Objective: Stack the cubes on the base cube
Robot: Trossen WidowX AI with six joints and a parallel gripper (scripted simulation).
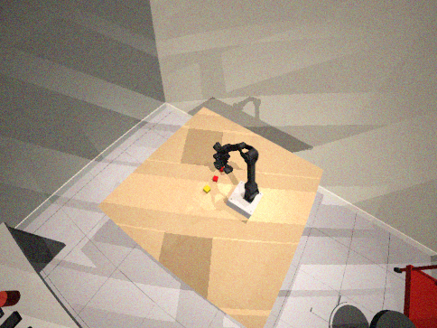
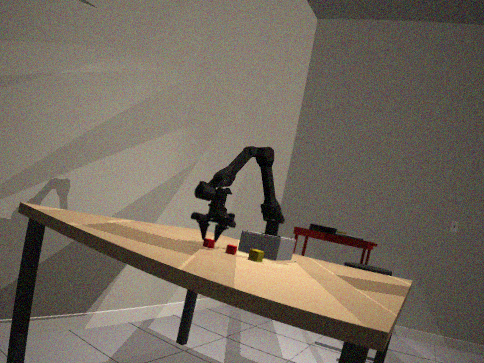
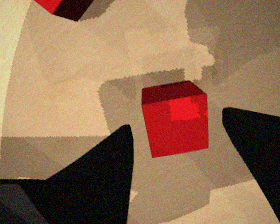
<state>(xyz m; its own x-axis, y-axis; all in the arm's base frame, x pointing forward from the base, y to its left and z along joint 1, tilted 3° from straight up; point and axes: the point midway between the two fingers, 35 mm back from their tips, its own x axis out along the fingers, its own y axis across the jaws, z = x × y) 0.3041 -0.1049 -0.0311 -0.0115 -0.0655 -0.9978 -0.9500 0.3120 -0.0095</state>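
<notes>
Now: gripper tip 21 cm to the right of the yellow cube, 2 cm past it and 1 cm above it.
</notes>
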